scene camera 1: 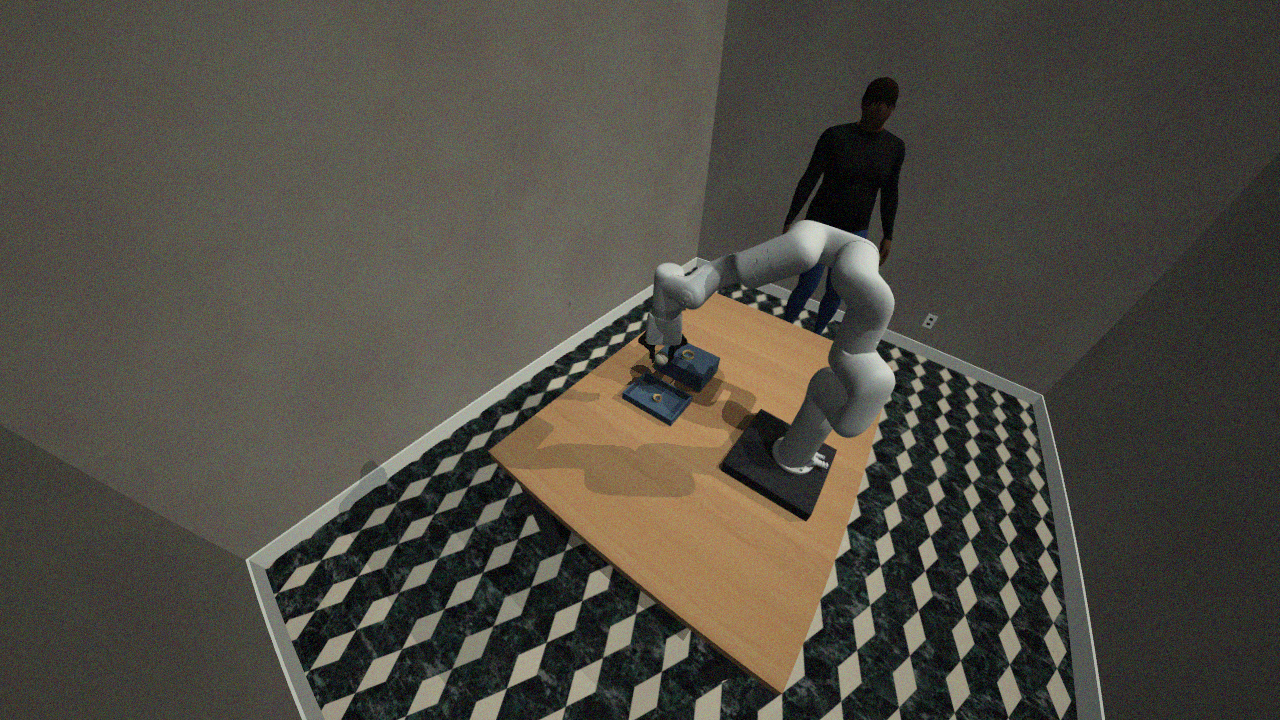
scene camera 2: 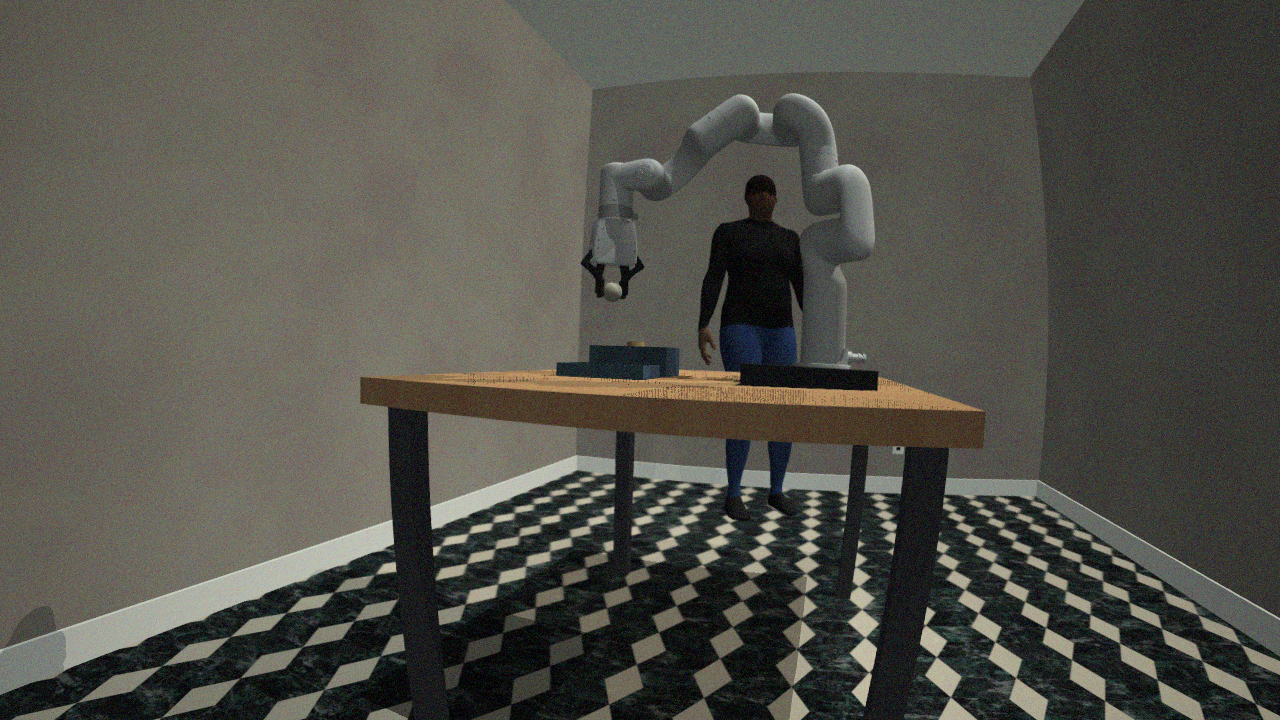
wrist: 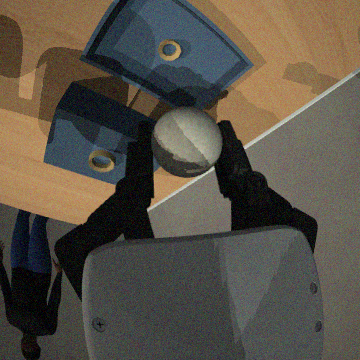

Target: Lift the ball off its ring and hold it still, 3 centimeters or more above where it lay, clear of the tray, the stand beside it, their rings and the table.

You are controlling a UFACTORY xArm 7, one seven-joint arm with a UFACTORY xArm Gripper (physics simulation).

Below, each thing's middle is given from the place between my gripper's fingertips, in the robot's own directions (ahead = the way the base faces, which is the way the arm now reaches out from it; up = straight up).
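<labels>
Positions from my hand: blue tray (scene camera 2: 574, 369), 10 mm to the left and 160 mm below; blue stand (scene camera 2: 634, 353), 30 mm behind, 170 mm to the right and 130 mm below; pale ball (wrist: 186, 141), 10 mm above and 10 mm to the left.
</labels>
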